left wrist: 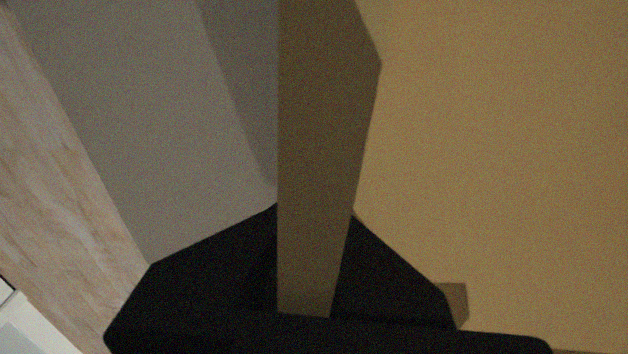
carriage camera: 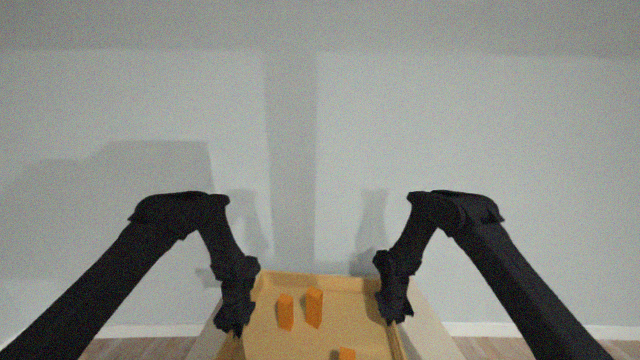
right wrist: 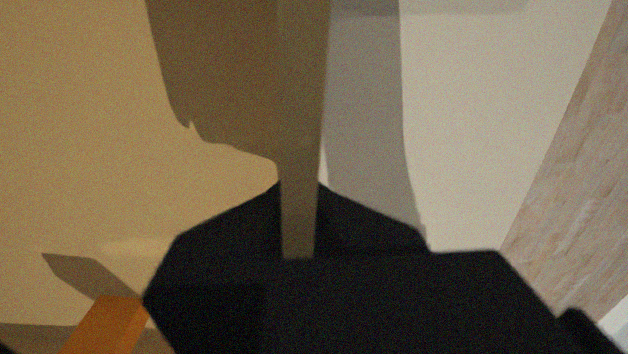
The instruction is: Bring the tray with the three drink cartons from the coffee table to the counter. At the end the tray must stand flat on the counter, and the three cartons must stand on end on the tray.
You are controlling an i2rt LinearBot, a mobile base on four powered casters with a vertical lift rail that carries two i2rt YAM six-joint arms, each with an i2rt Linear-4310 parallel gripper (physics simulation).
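Frame: origin at the left arm's base, x down, y right, z back, level; metres.
Seen in the pictures: left gripper, fingertip midpoint: (carriage camera: 238,336); right gripper, fingertip midpoint: (carriage camera: 389,324).
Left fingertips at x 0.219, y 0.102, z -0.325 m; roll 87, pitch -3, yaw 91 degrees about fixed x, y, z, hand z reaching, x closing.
Offsets run from my left fingertips to a thing's top centre. "*": to the spot under its first point. Level surfaces: height alone.
A tan tray @[* dx -0.019, dy +0.240, dz -0.026 m] (carriage camera: 313,322) sits low in the middle of the carriage view, above a pale counter top @[dx +0.066 m] (carriage camera: 425,322). Three orange cartons stand on end on it: one @[dx -0.114, dy +0.147, dz -0.033 m] (carriage camera: 285,311), a taller one @[dx -0.130, dy +0.241, dz -0.043 m] (carriage camera: 313,307), and one cut off by the frame's bottom edge @[* dx -0.103, dy +0.326, dz +0.103 m] (carriage camera: 347,353). My left gripper (carriage camera: 230,324) is shut on the tray's left rim @[* dx -0.067, dy +0.005, dz -0.060 m] (left wrist: 307,185). My right gripper (carriage camera: 393,315) is shut on the tray's right rim @[* dx -0.068, dy +0.497, dz -0.049 m] (right wrist: 298,206). One carton also shows in the right wrist view (right wrist: 105,325). I cannot tell whether the tray touches the counter.
A plain grey wall (carriage camera: 447,156) stands close behind the counter. A white baseboard (carriage camera: 514,330) and wooden floor @[dx +0.515 m] (carriage camera: 492,348) show at both sides. The floor also shows in the left wrist view (left wrist: 47,206) and in the right wrist view (right wrist: 580,211).
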